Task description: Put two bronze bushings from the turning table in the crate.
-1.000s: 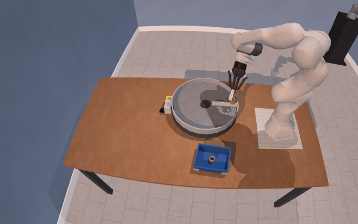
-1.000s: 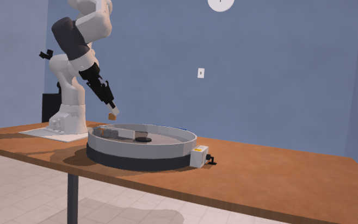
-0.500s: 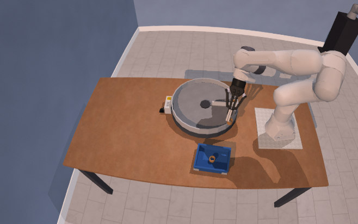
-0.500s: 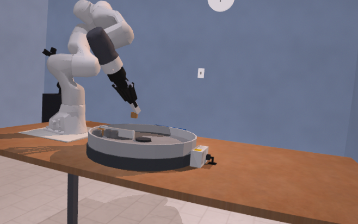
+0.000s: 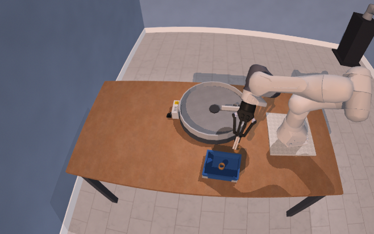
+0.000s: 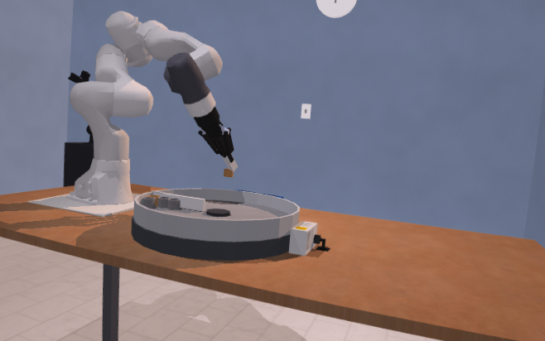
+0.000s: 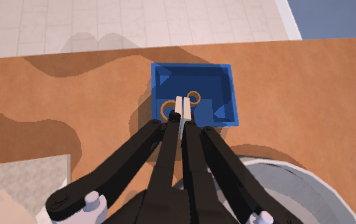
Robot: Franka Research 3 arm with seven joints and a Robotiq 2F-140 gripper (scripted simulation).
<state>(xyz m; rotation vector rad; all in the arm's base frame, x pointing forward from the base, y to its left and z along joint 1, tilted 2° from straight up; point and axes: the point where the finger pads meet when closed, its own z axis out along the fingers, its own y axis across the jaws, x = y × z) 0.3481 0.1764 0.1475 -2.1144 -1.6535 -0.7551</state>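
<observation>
My hand is 50 mm short of the blue crate, 70 mm to the right of it and 140 mm above it. The rest, counted from my hand: grey turning table (120 mm ahead, 290 mm to the right, 110 mm below).
</observation>
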